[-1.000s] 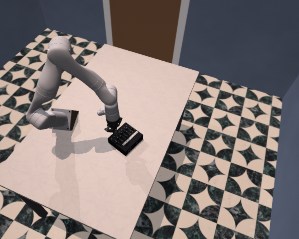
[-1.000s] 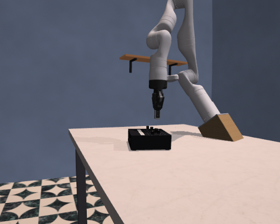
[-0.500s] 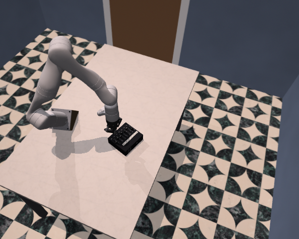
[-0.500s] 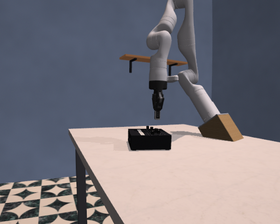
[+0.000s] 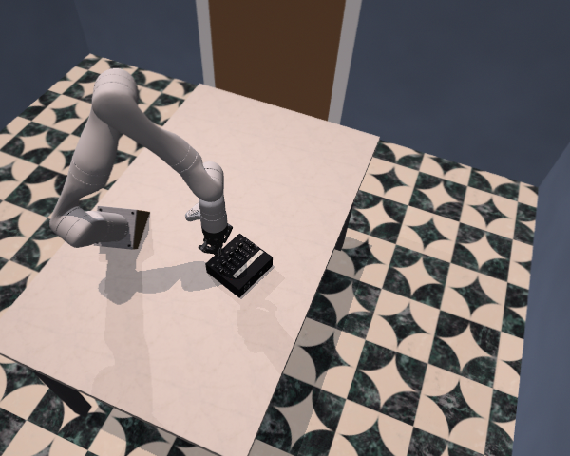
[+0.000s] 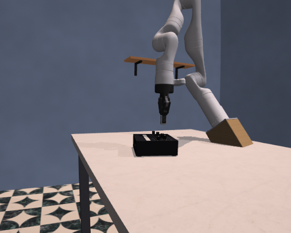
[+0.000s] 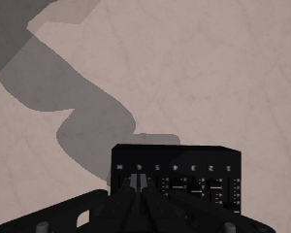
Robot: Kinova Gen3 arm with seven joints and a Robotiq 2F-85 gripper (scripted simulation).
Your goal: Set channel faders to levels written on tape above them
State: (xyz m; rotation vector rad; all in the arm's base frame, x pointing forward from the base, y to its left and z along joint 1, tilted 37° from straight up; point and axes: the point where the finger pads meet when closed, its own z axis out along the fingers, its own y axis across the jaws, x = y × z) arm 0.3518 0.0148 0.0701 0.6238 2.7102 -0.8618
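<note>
Now: the channel 6 cap 20 mm ahead of my hand, 10 mm to the right of it and 50 mm below it. The rest, counted from my hand: channel 5 cap 30 mm ahead, 10 mm to the left, 50 mm below; channel 4 cap 30 mm ahead, 30 mm to the left, 50 mm below; master fader cap 20 mm ahead, 40 mm to the right, 50 mm below.
</note>
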